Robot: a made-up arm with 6 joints. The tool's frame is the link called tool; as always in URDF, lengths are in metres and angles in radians. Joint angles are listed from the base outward. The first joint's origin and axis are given. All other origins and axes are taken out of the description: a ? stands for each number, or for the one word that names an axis. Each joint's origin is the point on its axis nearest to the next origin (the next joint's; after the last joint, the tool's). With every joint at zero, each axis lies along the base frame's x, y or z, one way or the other. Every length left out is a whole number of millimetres.
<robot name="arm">
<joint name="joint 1" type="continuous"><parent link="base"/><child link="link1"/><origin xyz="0 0 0.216"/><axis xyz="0 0 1"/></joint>
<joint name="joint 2" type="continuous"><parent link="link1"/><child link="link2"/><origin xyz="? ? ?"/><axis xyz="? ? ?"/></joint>
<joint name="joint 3" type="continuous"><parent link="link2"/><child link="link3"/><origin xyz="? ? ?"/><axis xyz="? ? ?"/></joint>
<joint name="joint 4" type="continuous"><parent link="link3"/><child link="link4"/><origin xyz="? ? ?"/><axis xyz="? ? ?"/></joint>
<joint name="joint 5" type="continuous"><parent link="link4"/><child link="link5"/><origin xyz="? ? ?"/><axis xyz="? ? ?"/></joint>
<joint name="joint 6" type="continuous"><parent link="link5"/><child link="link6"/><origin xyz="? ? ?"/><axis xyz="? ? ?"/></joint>
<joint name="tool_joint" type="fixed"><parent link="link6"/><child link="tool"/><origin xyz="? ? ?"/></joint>
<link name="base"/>
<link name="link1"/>
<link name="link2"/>
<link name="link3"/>
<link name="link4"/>
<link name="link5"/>
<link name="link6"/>
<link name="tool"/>
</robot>
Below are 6 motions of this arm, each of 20 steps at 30 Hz.
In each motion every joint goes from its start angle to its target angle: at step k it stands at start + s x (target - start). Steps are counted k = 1, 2, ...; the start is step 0. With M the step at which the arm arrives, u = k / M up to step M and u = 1 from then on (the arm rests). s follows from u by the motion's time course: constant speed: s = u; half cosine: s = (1 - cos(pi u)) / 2; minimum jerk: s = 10 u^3 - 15 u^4 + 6 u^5.
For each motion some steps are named. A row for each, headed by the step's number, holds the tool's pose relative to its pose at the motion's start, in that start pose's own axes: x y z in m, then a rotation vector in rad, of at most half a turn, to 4 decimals.
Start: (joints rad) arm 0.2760 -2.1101 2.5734 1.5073 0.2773 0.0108
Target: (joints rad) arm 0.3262 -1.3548 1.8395 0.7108 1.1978 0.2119
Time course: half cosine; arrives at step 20
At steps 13, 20:
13: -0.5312 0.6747 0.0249 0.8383 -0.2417 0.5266
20: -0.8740 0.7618 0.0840 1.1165 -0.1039 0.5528

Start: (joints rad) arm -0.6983 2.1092 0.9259 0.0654 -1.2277 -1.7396
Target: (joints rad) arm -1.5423 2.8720 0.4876 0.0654 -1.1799 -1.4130
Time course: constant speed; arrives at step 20
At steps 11, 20:
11: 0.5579 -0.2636 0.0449 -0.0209 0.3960 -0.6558
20: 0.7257 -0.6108 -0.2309 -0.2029 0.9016 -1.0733

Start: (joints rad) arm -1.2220 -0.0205 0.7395 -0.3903 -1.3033 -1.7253
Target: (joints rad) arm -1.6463 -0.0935 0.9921 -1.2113 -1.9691 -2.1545
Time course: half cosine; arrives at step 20
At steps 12, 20:
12: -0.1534 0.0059 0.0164 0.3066 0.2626 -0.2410
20: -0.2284 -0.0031 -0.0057 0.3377 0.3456 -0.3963

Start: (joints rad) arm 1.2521 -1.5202 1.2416 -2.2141 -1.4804 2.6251
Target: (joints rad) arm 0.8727 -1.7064 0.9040 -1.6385 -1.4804 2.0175
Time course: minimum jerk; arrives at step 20
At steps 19, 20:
19: 0.2010 0.2705 0.0093 0.7700 0.3755 0.7334
20: 0.2012 0.2708 0.0094 0.7708 0.3761 0.7342

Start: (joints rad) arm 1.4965 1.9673 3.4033 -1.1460 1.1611 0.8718
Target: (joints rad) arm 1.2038 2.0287 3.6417 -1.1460 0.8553 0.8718
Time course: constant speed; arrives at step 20
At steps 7, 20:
7: 0.0636 -0.0137 0.0382 0.0010 -0.0414 0.1285
20: 0.1616 -0.0247 0.1262 -0.0255 -0.1127 0.3798

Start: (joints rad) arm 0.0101 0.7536 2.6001 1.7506 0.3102 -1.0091
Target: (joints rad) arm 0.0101 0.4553 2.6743 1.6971 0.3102 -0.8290
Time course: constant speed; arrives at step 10
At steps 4, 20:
4: 0.0180 -0.0914 0.0868 -0.0964 -0.1069 -0.1031
20: 0.0134 -0.2209 0.2234 -0.2401 -0.2577 -0.2682

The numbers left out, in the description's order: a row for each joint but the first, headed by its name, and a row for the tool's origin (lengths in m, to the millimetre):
joint 2: xyz 0 0 0, axis 0 1 0
joint 3: xyz 0 0 0.477, axis 0 -1 0
joint 4: xyz 0.626 0 0, axis -1 0 0
joint 5: xyz 0 -0.091 0, axis 0 -1 0
joint 6: xyz 0 0 0, axis -1 0 0
tool: xyz 0 0 0

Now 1 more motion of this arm.
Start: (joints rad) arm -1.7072 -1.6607 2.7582 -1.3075 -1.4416 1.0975
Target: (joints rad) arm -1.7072 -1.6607 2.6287 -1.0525 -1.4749 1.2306
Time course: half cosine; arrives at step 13
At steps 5, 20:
5: -0.0012 -0.0078 -0.0240 -0.0135 0.0880 -0.0169
20: -0.0041 -0.0205 -0.0731 -0.0415 0.2774 -0.0296

